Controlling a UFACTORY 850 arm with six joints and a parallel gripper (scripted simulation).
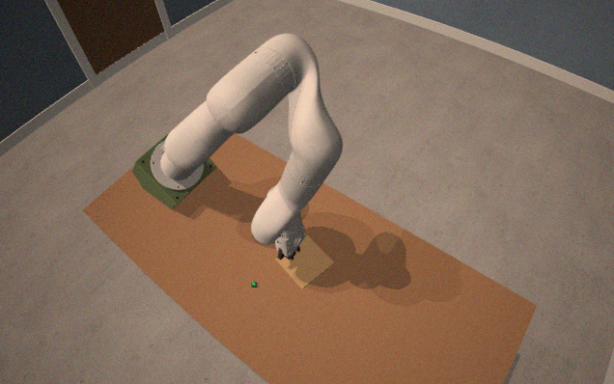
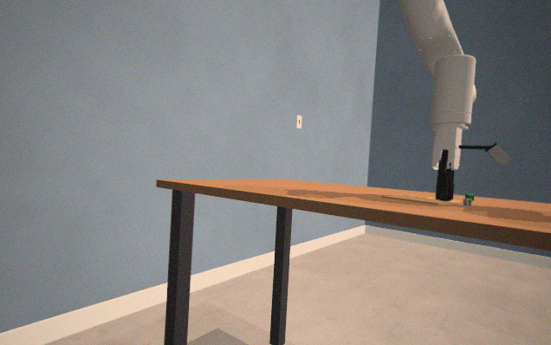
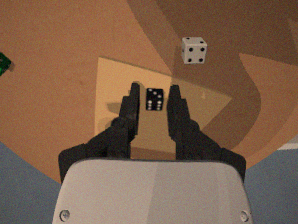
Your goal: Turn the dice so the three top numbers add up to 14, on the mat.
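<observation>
Right now the black die is 1 cm below my hand. From my hand the other things lie so: white die: 5 cm behind, 3 cm to the left, 2 cm below; then green die: 16 cm to the right, 5 cm behind, 2 cm below; then mat: 5 cm ahead, 2 cm below.
</observation>
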